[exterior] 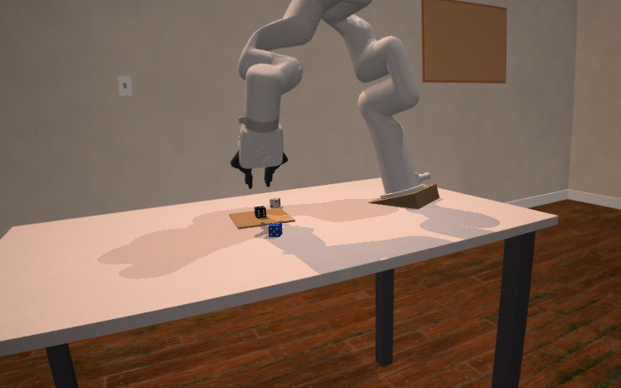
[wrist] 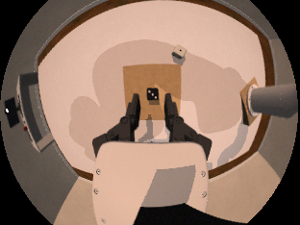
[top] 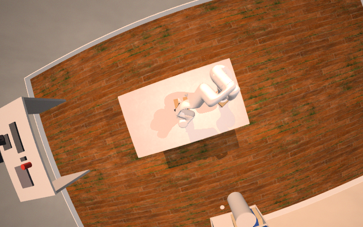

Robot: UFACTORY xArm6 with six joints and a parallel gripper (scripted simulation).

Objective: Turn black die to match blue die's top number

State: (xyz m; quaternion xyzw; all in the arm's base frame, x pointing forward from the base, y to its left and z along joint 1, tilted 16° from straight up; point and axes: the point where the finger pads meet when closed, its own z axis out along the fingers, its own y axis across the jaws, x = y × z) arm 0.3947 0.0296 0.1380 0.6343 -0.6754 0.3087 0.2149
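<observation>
Now: the black die 10 mm to the right of my hand and 90 mm below it. From my hand the other things lie so: blue die: 10 mm ahead, 150 mm to the left, 90 mm below; then mat: 10 mm to the right, 100 mm below; then white die: 70 mm behind, 110 mm to the right, 90 mm below.
</observation>
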